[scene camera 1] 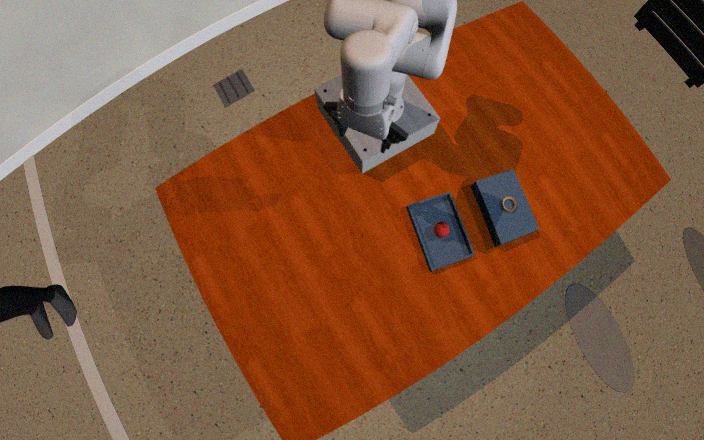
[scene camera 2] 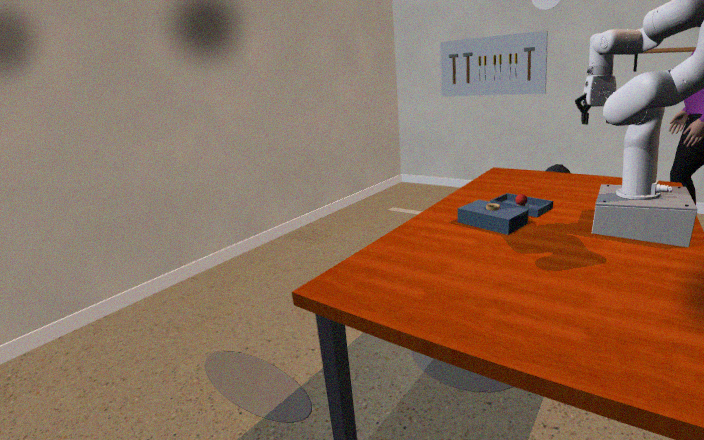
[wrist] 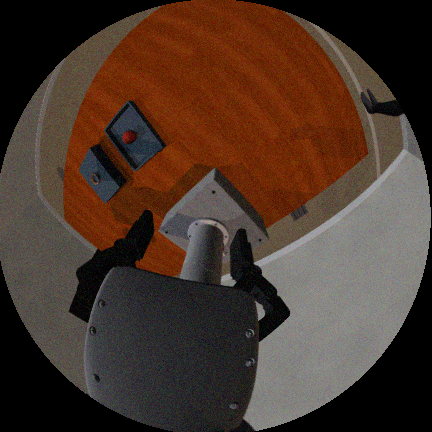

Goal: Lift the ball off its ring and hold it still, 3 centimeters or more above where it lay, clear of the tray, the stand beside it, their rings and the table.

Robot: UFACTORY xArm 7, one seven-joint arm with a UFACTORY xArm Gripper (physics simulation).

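Where they show: gripper, between the fingertips: (scene camera 1: 364, 138) (scene camera 2: 597, 123) (wrist: 192, 229); arm's base, origin of its link: (scene camera 2: 638, 194) (wrist: 207, 233).
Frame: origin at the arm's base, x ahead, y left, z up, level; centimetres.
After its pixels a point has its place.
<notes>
A red ball (scene camera 1: 441, 229) @(x 37.5, y 1.7, z -5.1 cm) (scene camera 2: 520, 199) @(x 36.9, y 4.3, z -6.5 cm) (wrist: 129, 137) @(x 36.5, y 1.4, z -5.5 cm) rests inside the shallow blue-grey tray (scene camera 1: 419, 237) @(x 36.9, y -4.1, z -7.6 cm) (scene camera 2: 545, 207) @(x 27.9, y 3.3, z -8.2 cm) (wrist: 145, 145) @(x 32.0, y 1.6, z -10.0 cm), near its middle. The ring under the ball is not visible. Beside the tray is a blue-grey box-shaped stand (scene camera 1: 519, 223) @(x 44.6, y 23.7, z -5.3 cm) (scene camera 2: 482, 220) @(x 38.8, y 29.4, z -7.5 cm) (wrist: 107, 190) @(x 31.6, y 23.0, z -5.3 cm) with a tan ring (scene camera 1: 502, 204) @(x 37.9, y 20.9, z -4.4 cm) (scene camera 2: 492, 209) @(x 37.8, y 24.8, z -4.9 cm) on its top; no ball is on that ring. My gripper (scene camera 1: 363, 141) @(x 17.2, y -12.3, z 19.9 cm) (scene camera 2: 585, 121) @(x 17.2, y -12.3, z 19.9 cm) (wrist: 192, 229) @(x 17.2, y -12.3, z 19.9 cm) is open and empty. It is high above the table, over the robot's base side, well apart from the ball and tray.
The grey base block (scene camera 1: 425, 128) @(x 10.0, y 9.5, z -2.6 cm) (scene camera 2: 641, 225) @(x -3.7, y 12.2, z -5.7 cm) (wrist: 240, 215) @(x 1.1, y -11.7, z 0.0 cm) of the arm stands on the orange wooden table (scene camera 1: 311, 311) @(x 44.4, y -38.2, z -10.3 cm) (scene camera 2: 441, 300) @(x 24.4, y 73.5, z -10.3 cm) (wrist: 225, 75) @(x 34.5, y -28.7, z -10.3 cm), beneath the gripper. A narrow gap separates the tray from the stand. A person (scene camera 2: 690, 140) stands behind the arm in scene camera 2.
</notes>
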